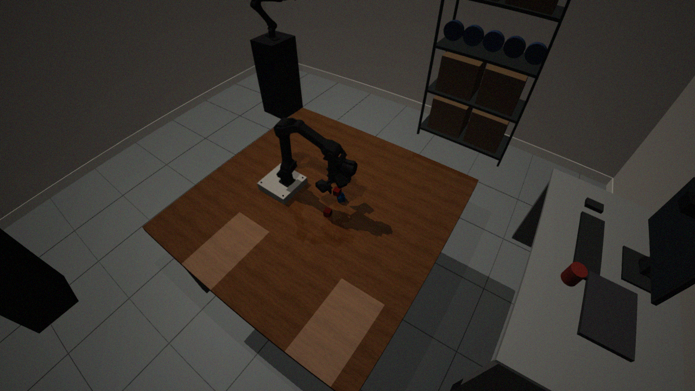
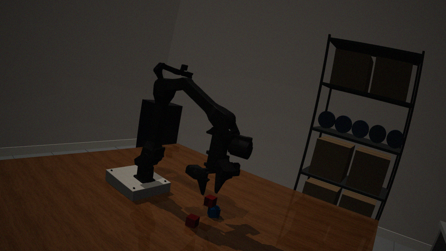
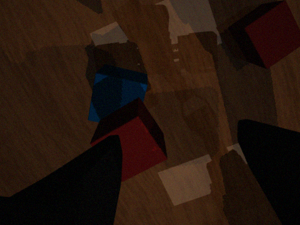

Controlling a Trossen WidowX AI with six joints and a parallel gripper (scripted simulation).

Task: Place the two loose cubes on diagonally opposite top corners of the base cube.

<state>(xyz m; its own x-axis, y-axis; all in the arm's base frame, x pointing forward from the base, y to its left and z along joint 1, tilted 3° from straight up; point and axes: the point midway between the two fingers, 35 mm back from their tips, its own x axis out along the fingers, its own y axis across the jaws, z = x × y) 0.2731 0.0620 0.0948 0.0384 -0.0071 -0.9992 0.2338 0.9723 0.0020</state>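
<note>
My gripper tip is now 1 cm short of the blue cube, 3 cm to the right of it and 7 cm above it.
</note>
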